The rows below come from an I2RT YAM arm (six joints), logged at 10 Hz.
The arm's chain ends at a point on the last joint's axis. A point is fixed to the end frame.
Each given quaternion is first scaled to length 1.
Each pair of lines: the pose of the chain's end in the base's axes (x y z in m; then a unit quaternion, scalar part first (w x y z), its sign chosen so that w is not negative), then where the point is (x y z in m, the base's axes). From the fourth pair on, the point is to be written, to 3 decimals.
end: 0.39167 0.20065 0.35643 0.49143 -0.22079 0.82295 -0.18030
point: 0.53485 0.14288 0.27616
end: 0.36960 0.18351 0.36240 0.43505 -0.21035 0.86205 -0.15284
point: 0.49843 0.12603 0.26051
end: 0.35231 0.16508 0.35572 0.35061 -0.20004 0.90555 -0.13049
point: 0.45696 0.10551 0.23009
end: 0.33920 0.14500 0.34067 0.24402 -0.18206 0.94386 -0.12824
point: 0.410 0.077 0.197
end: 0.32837 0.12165 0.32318 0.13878 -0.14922 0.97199 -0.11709
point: 0.361 0.049 0.168
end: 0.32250 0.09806 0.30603 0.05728 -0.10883 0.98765 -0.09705
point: 0.323 0.029 0.146
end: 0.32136 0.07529 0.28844 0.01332 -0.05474 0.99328 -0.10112
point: 0.302 0.006 0.130
